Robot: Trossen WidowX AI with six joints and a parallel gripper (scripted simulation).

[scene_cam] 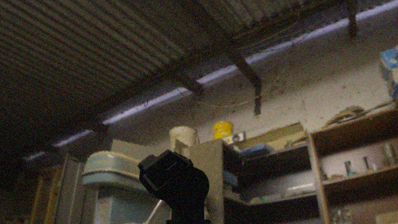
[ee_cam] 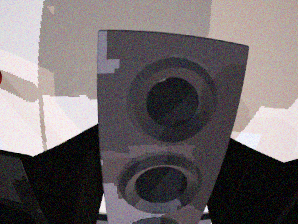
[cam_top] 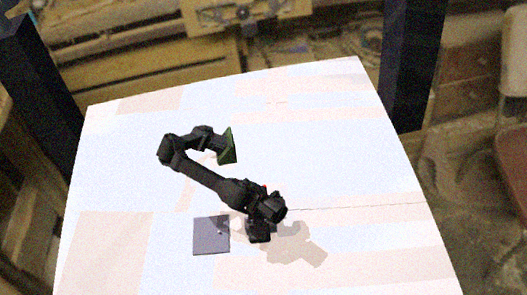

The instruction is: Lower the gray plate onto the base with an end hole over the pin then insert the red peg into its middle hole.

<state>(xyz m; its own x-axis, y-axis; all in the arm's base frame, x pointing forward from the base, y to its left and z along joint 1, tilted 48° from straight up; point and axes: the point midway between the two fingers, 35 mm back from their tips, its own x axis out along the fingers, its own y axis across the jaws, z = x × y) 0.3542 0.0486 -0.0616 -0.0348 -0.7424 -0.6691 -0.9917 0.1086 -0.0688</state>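
Right now my gripper tip is 20 mm past the dark square base, 150 mm to the left of it and 10 mm above it. Also, from my gripper tip: gray plate: 30 mm above; red peg: 110 mm behind, 40 mm to the left, 20 mm above.
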